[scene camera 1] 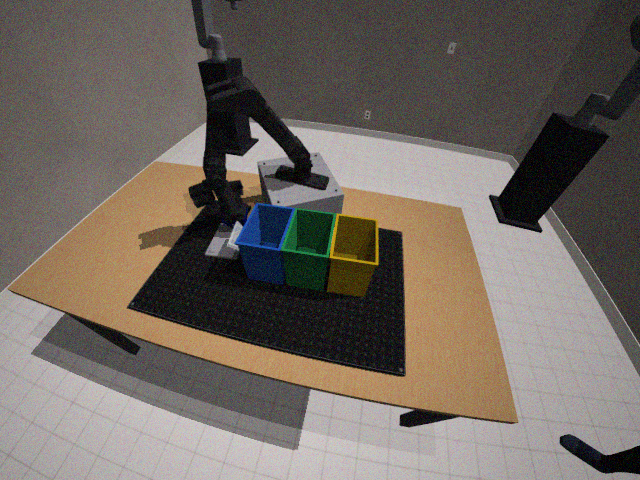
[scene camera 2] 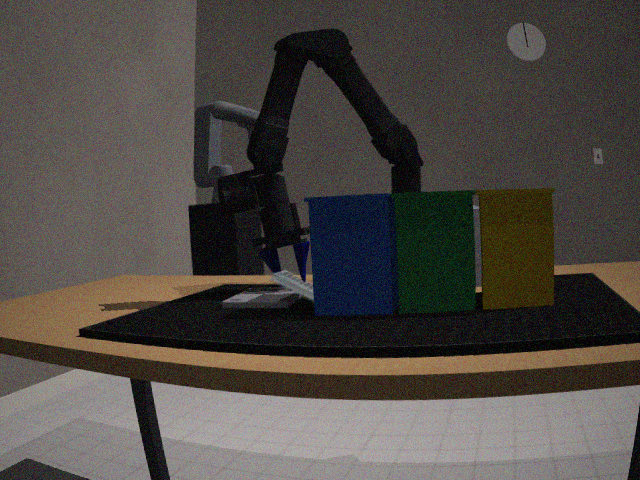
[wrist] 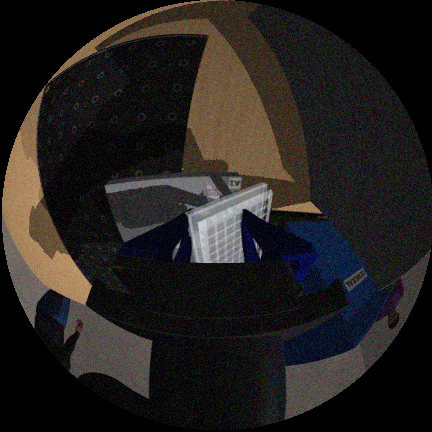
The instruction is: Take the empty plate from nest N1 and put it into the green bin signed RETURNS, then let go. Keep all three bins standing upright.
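Places are measured from the arm's base along level axes (x left, y back, z up), in centimetres.
Pixels of known places: gripper, fingertip midpoint: (scene camera 1: 241, 229) (scene camera 2: 293, 284) (wrist: 216, 214); arm's base, link origin: (scene camera 1: 302, 178).
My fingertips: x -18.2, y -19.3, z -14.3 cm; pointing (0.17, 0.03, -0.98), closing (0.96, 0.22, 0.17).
Ahead of a thing's pixels: the offset from my fingertips to its top centre. Level surfaces: height alone.
The plate {dx +2.8, dy -4.1, dz +3.5 cm} (scene camera 1: 234, 237) (scene camera 2: 294, 283) (wrist: 222, 232) is a pale, clear gridded plate. It is tilted, one end raised off the flat light-grey nest {dx -3.0, dy -5.7, dz -0.7 cm} (scene camera 1: 219, 248) (scene camera 2: 258, 299) (wrist: 117, 205), its low end close to the blue bin. My gripper (scene camera 1: 235, 224) (scene camera 2: 291, 273) (wrist: 216, 214) is shut on the plate, its dark blue fingers on either side of it. The green bin {dx +29.6, dy -8.1, dz +15.8 cm} (scene camera 1: 309, 271) (scene camera 2: 434, 253) stands upright between the other two bins; its sign does not show. The low end of the plate is hidden behind the blue bin in the second scene view.
The blue bin {dx +16.6, dy -9.5, dz +15.8 cm} (scene camera 1: 262, 264) (scene camera 2: 351, 253) (wrist: 320, 245) stands upright right beside the plate. The yellow bin {dx +42.7, dy -6.7, dz +15.8 cm} (scene camera 1: 348, 279) (scene camera 2: 516, 248) stands upright on the far side of the green one. All stand on the black mat {dz -2.1 cm} (scene camera 1: 268, 320) (scene camera 2: 258, 335). A grey box (scene camera 1: 328, 180) carries the arm's base behind them.
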